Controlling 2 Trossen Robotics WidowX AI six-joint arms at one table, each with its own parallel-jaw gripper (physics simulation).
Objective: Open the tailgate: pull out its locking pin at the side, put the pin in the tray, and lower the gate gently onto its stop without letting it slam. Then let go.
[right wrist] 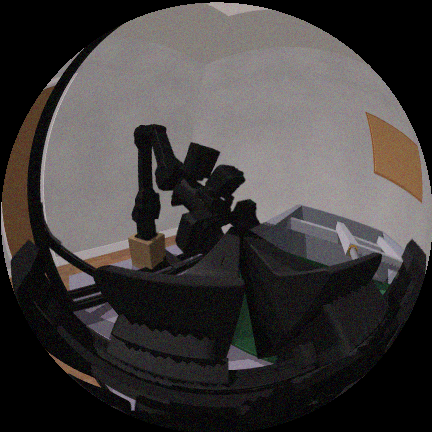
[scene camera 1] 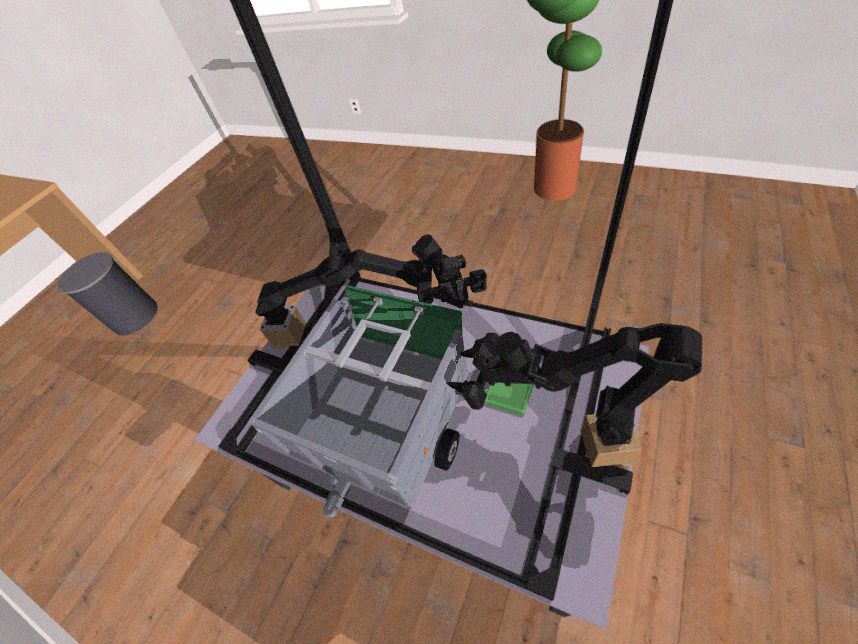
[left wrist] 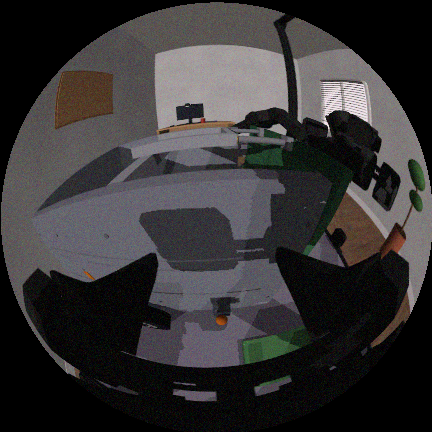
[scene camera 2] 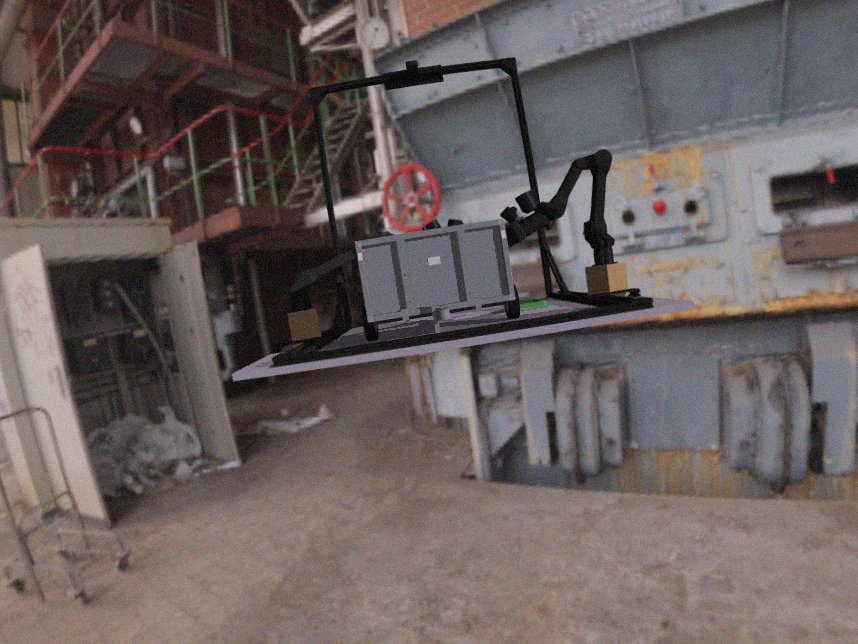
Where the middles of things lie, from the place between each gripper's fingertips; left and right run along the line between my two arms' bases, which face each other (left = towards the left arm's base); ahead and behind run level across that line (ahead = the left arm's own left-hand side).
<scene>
The grey truck bed (scene camera 1: 374, 416) is 270 mm ahead of my right hand, 160 mm to the right of it and 150 mm below it.
I see my left gripper 130 mm short of the grey truck bed, 190 mm to the left of it and 80 mm above it.
</scene>
